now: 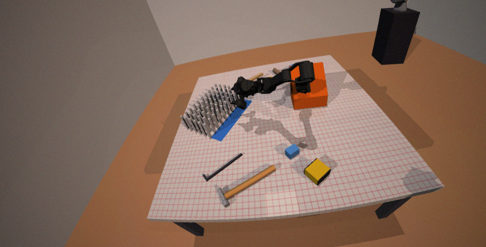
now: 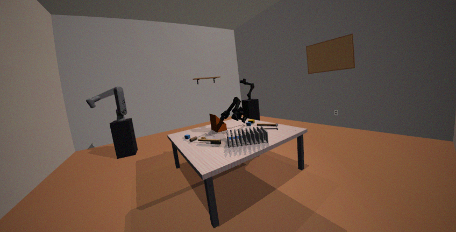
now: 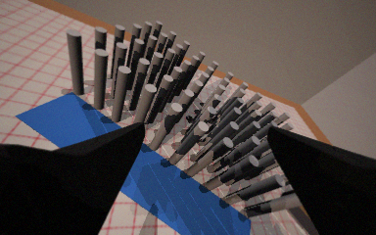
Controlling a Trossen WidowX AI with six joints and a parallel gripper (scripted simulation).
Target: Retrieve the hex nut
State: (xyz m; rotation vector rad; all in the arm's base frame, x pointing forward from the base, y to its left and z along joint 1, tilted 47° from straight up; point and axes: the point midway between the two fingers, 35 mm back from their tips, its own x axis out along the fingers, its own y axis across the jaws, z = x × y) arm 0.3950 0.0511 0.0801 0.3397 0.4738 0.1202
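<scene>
My gripper tip is 42 cm to the left of the thin wire tool, 32 cm past it and 16 cm above it. Also, from my gripper tip: yellow block 44 cm behind, 41 cm to the left, 15 cm below; then blue taped strip 17 cm below, 3 cm ahead, 1 cm to the left; then yellow piece 40 cm to the right, 19 cm behind, 15 cm below.
</scene>
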